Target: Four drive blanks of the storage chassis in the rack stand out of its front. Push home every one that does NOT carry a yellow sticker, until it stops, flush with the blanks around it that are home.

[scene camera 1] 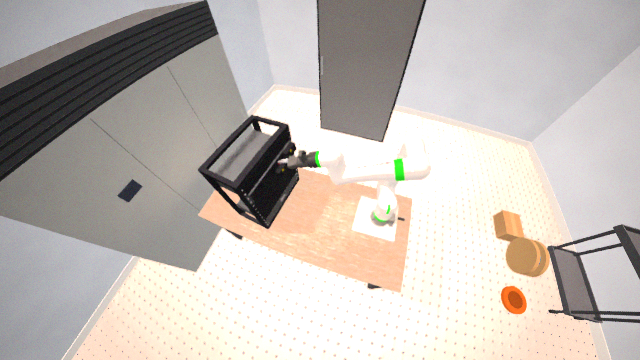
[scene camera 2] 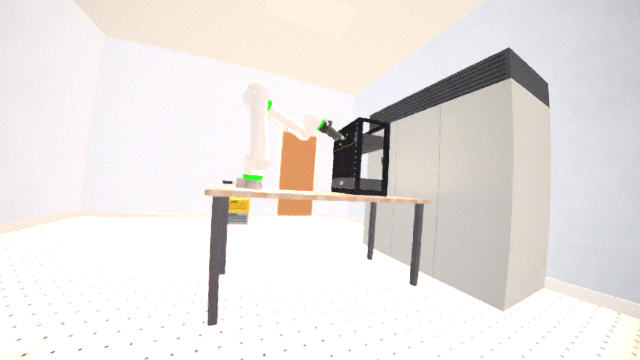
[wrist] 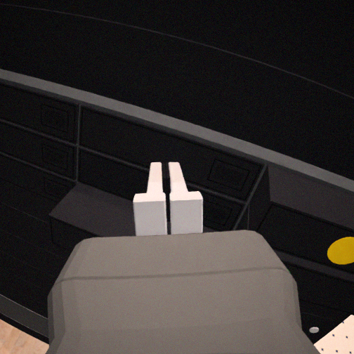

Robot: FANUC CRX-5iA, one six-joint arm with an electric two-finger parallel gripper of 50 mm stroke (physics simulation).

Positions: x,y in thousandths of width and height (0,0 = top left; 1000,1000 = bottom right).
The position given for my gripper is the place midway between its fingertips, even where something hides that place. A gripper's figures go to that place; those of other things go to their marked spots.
Labels:
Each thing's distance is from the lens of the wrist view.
my gripper (wrist: 468,507): 0.16 m
black rack (wrist: 702,298): 0.16 m

